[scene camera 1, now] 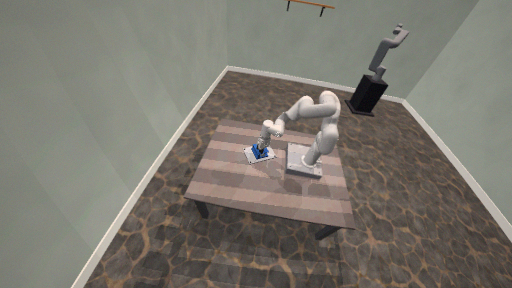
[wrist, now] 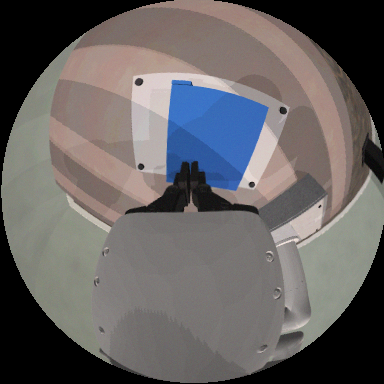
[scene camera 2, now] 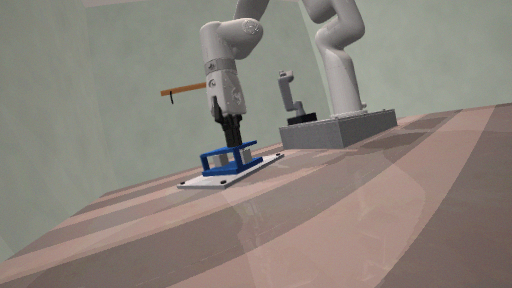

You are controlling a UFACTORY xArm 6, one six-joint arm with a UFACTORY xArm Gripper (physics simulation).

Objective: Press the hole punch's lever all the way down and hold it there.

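Places are measured from the arm's base along level axes (x ahead, y up, z right), in centimetres.
Pixels of known places: gripper, fingertip midpoint: point(scene camera 1: 260, 151) point(wrist: 190, 171) point(scene camera 2: 235, 146); arm's base, origin of the base link: point(scene camera 1: 308, 161) point(wrist: 281, 244) point(scene camera 2: 348, 115).
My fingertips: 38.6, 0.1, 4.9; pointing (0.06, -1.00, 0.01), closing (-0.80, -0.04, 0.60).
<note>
Ahead of a thing's pixels: the offset from my fingertips to its top centre, as dx, dy, dz. "pt": to the spot under its first point. Level surfaces: height alone.
The blue hole punch @(+0.5, +0.0, +3.9) point(scene camera 1: 259, 152) point(scene camera 2: 220, 171) stands on a white base plate @(pt +10.5, -5.6, -1.3) point(scene camera 2: 200, 184) point(wrist: 150, 120). Its flat blue lever @(+0.1, +0.0, +4.1) point(scene camera 2: 216, 151) point(wrist: 215, 120) forms the top, with an open gap and grey blocks between it and the blue base in the scene camera 2 view. My gripper point(scene camera 2: 233, 145) point(wrist: 190, 171) is shut and empty and points down. Its black fingertips are at the lever's top face, near one edge in the wrist view, and look to be touching it. The exact contact is hidden.
The striped table @(dy -6.4) point(scene camera 1: 225, 187) point(scene camera 2: 310, 225) carries the arm's grey base block point(scene camera 1: 302, 171) point(scene camera 2: 310, 137) beside the plate. Dark screws @(pt +13.0, -5.2, +6.1) point(wrist: 139, 81) sit in the plate's corners. A grey arm on a black pedestal point(scene camera 1: 369, 95) stands behind, and an orange bar point(scene camera 1: 310, 4) point(scene camera 2: 182, 90) is on the wall.
</note>
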